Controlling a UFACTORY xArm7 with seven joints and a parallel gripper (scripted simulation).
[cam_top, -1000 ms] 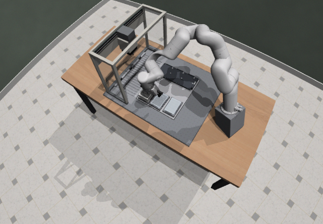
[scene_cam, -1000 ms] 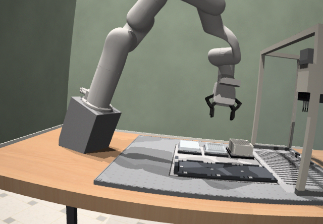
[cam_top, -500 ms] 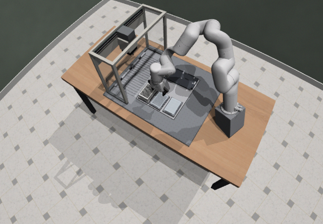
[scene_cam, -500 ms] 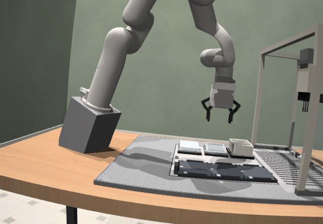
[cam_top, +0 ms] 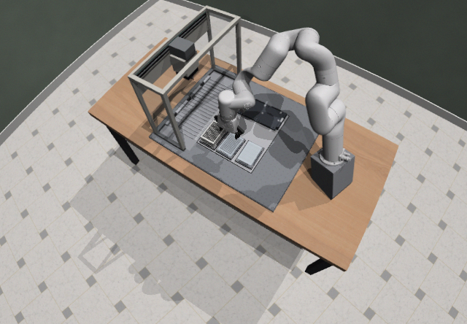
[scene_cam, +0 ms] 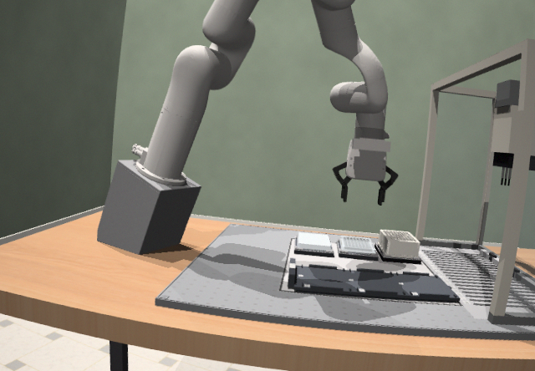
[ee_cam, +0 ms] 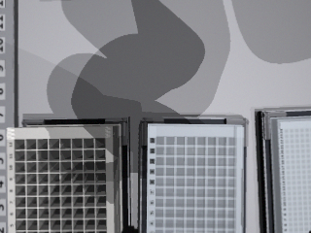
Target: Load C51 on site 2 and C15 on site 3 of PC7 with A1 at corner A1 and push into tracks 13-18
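The 96-well plate C15 is 120 mm below my hand. The rest, counted from my hand: nest S2: 130 mm below; then 384-well plate C16: 110 mm behind, 10 mm to the right, 120 mm below; then deep-well block C51: 110 mm ahead, 110 mm below.
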